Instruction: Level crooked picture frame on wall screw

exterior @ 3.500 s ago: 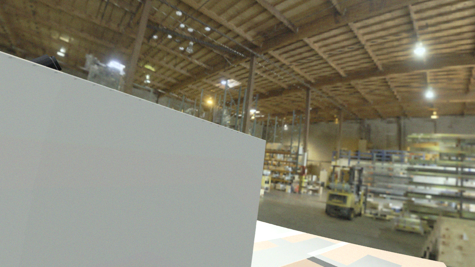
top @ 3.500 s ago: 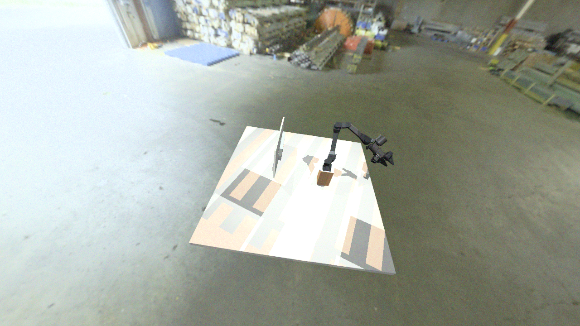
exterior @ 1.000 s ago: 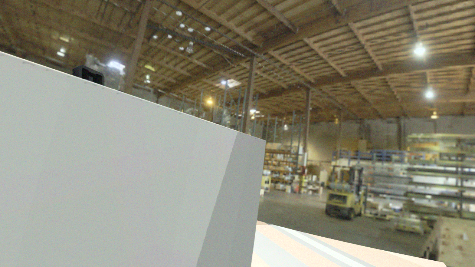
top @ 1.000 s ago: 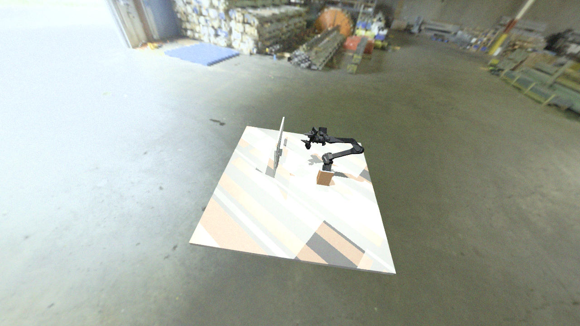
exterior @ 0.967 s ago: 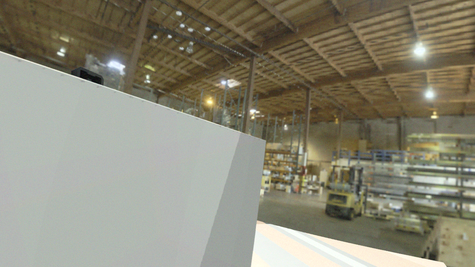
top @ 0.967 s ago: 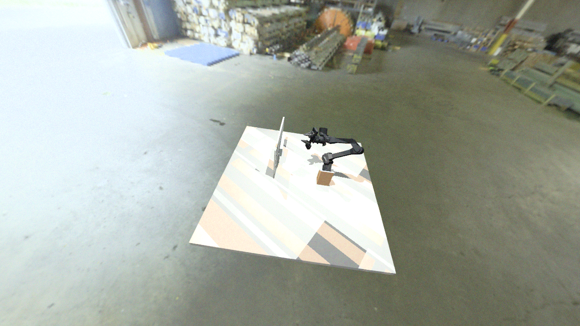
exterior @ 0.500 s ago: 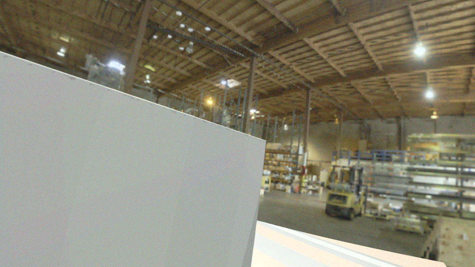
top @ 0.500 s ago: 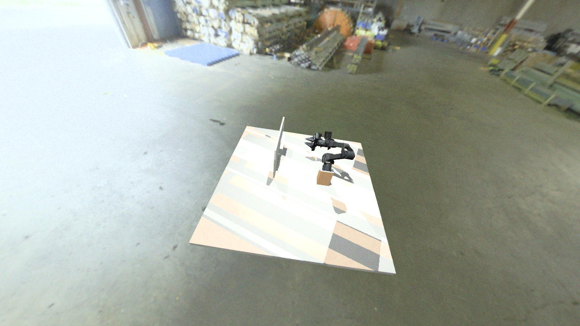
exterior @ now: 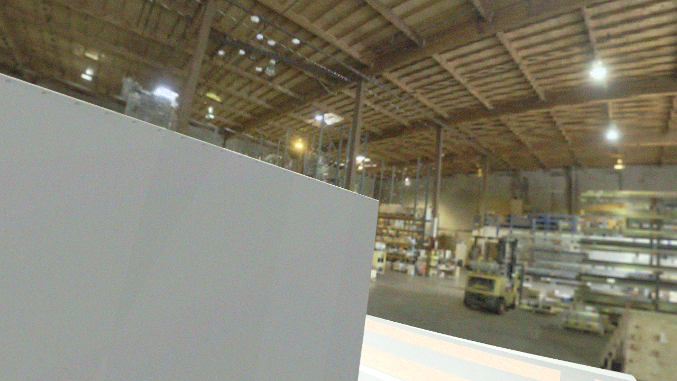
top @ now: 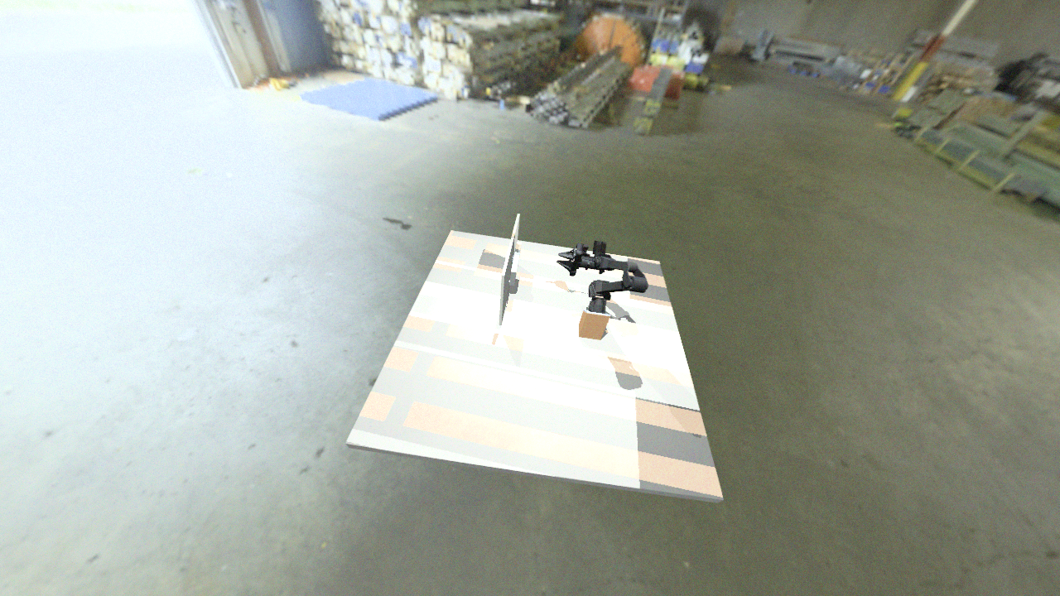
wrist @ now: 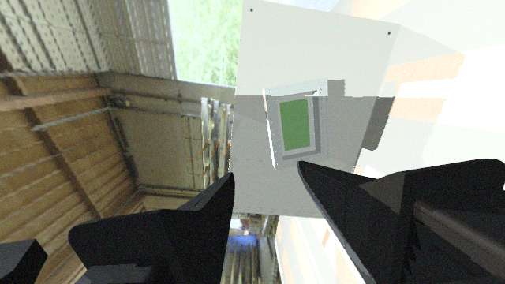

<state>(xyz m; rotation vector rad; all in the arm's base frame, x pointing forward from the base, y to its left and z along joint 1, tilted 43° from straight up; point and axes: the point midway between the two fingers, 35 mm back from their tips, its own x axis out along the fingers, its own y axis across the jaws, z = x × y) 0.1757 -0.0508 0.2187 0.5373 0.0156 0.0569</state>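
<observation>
The picture frame lies 200 mm ahead of my gripper tip, 10 mm to the right of it and 90 mm below it. The rest, counted from my gripper tip: wall panel (210 mm ahead, 110 mm below).
</observation>
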